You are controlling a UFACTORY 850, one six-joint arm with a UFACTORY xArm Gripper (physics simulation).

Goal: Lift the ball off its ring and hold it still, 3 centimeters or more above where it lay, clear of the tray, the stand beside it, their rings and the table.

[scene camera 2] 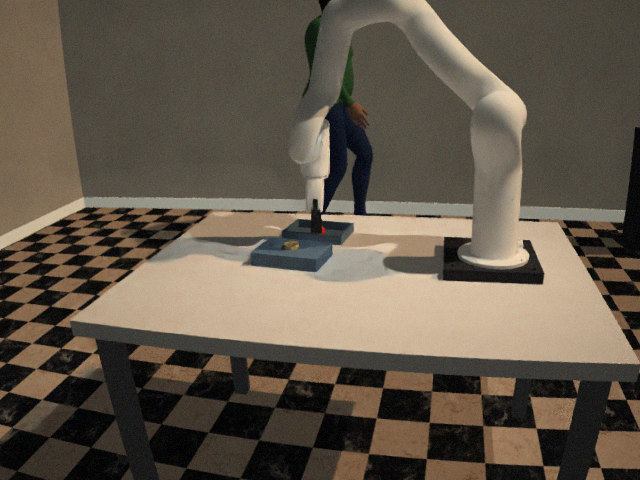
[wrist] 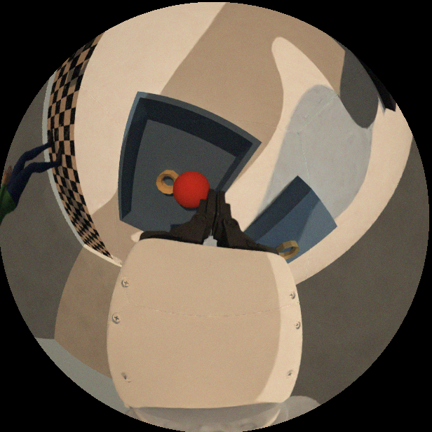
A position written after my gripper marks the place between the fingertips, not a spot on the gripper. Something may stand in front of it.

In view: my gripper (scene camera 2: pixel 316 232), a red ball (wrist: pixel 190 186) and a blue tray (scene camera 2: pixel 336 232).
My gripper also shows in the wrist view (wrist: pixel 213 200). The blue tray shows as well in the wrist view (wrist: pixel 164 137).
